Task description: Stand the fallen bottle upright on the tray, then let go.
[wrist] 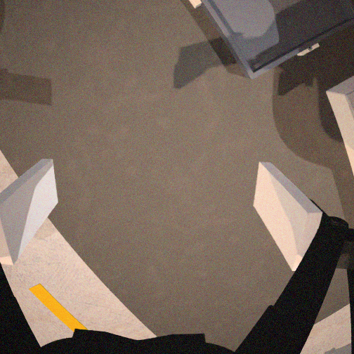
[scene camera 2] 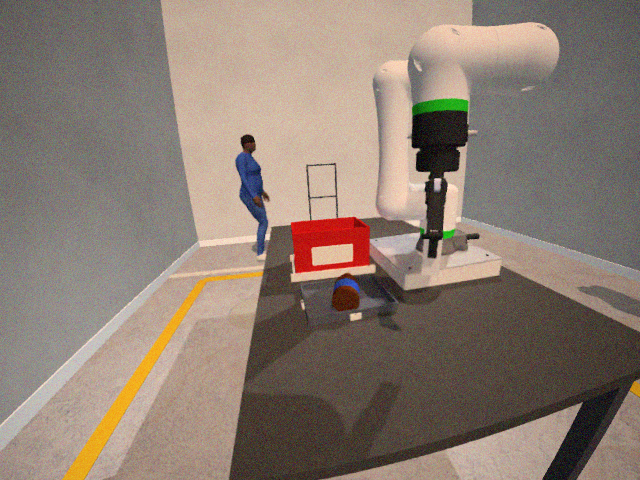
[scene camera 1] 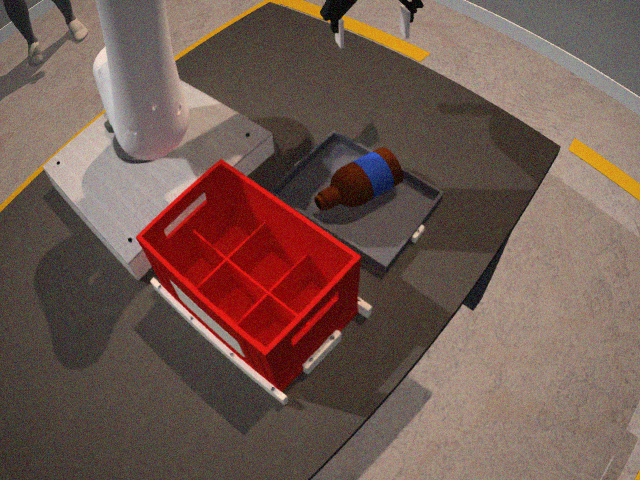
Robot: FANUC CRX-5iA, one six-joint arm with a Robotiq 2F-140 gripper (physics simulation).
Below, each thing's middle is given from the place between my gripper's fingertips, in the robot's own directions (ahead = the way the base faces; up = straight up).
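Labels:
So you can picture the brown bottle [scene camera 2: 345, 296]: my hand is 16 cm above it, and it's also 15 cm short of the bottle and 20 cm to the left of it.

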